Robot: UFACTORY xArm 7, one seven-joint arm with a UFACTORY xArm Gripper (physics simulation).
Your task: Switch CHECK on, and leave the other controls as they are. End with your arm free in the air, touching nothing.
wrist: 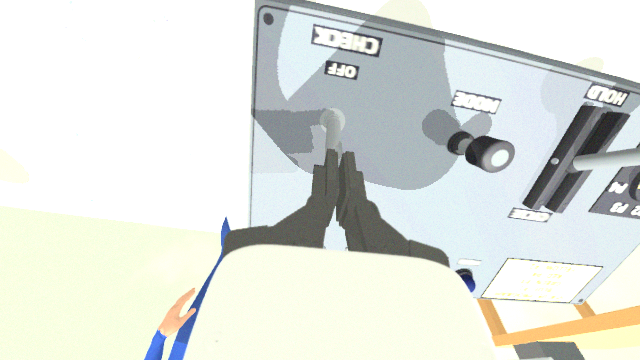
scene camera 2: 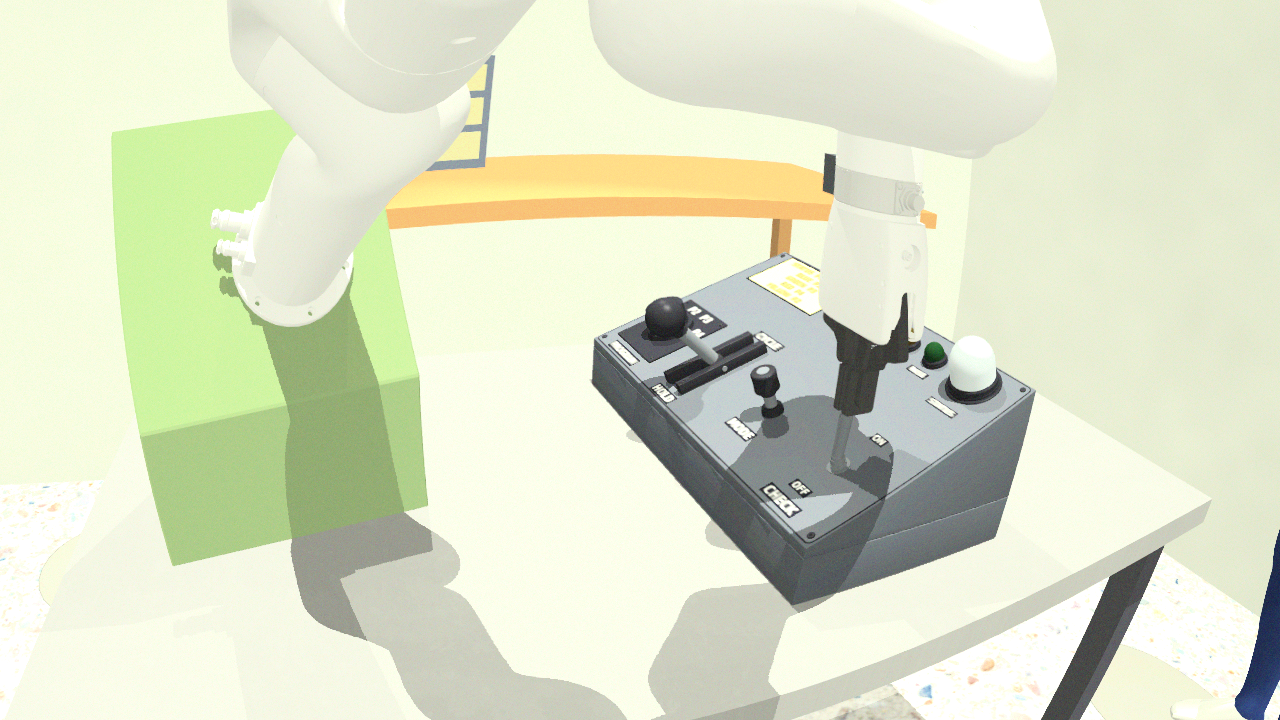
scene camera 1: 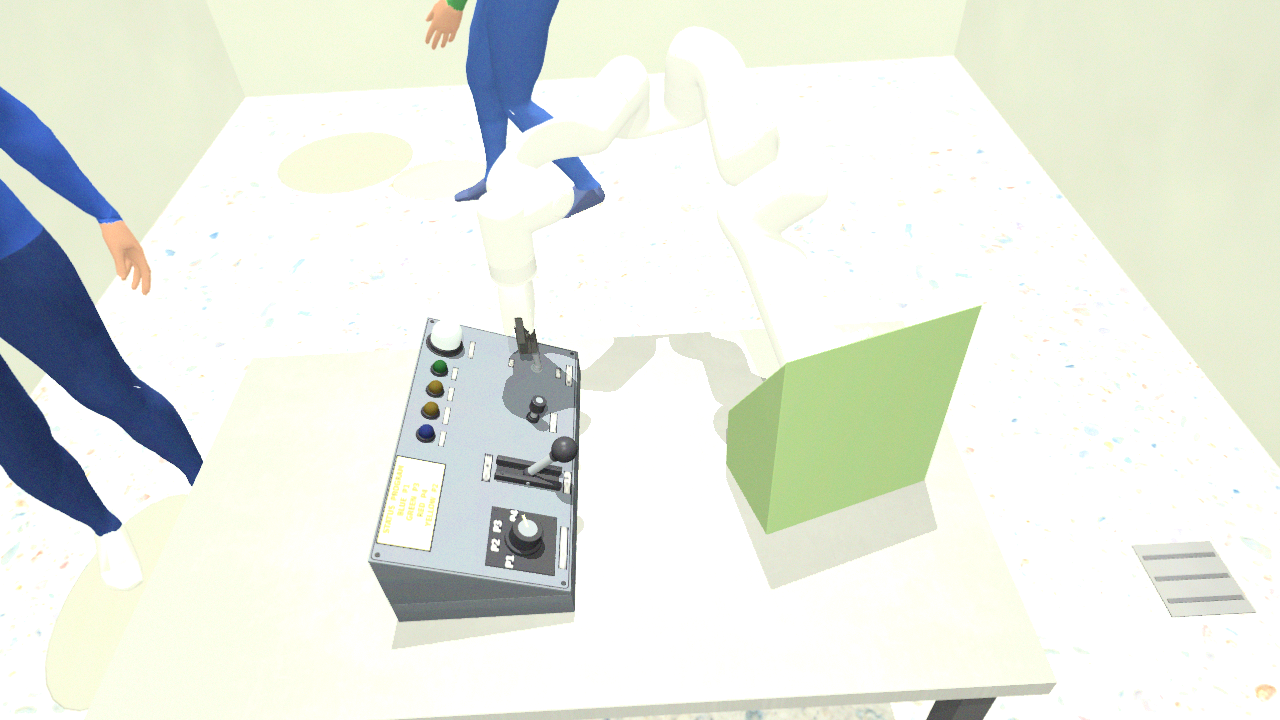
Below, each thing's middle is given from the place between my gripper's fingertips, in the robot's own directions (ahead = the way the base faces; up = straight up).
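Ball-topped lever [scene camera 2: 665, 317]: 240 mm to the left of my gripper, 20 mm behind it, 10 mm below it. Grey control panel [scene camera 2: 927, 473]: 100 mm ahead of my gripper, 170 mm to the left of it, 40 mm below it. Relative to the mode knob [scene camera 2: 765, 381], my gripper is 30 mm above and 120 mm to the right.
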